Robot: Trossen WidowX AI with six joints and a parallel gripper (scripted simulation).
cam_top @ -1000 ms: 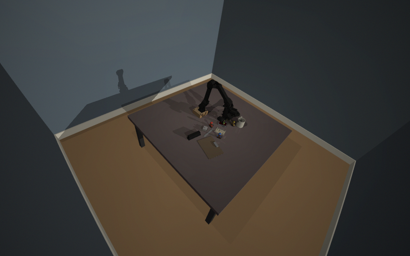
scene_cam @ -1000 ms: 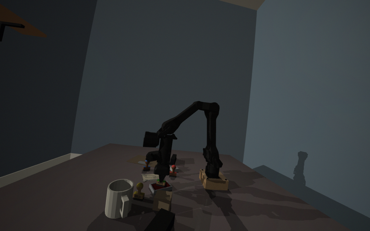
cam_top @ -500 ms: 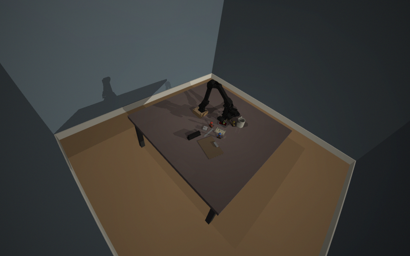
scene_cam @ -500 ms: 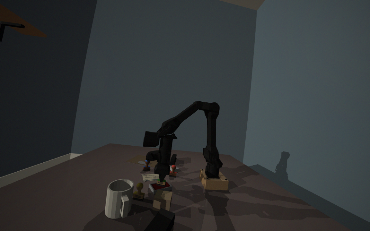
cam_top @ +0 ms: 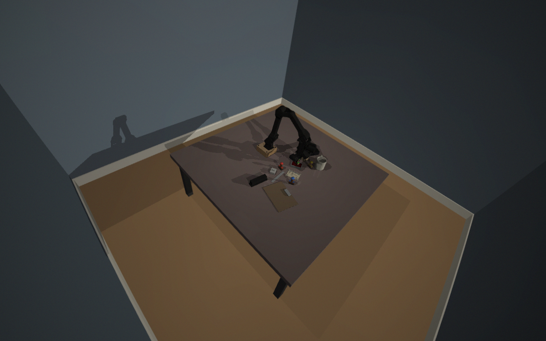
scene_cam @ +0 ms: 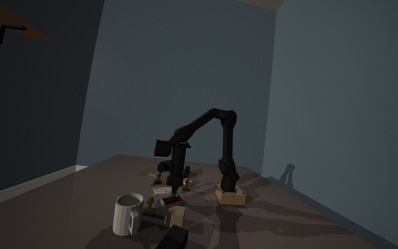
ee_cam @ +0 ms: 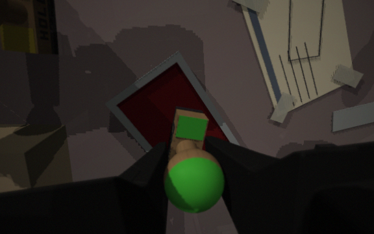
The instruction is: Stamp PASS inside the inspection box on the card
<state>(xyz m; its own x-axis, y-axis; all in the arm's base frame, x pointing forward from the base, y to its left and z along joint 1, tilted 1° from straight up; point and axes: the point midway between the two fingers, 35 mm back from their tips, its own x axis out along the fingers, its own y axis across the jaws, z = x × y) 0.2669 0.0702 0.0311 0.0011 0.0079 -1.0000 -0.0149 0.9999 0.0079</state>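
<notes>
Right now my gripper tip is 40 mm above the dark red ink pad. From my gripper tip the other things lie so: tan box (110 mm to the left, 20 mm below, 20 mm behind); green-knobbed PASS stamp (right at my gripper tip); yellow-knobbed stamp (80 mm to the left, 80 mm ahead, 30 mm below).
</notes>
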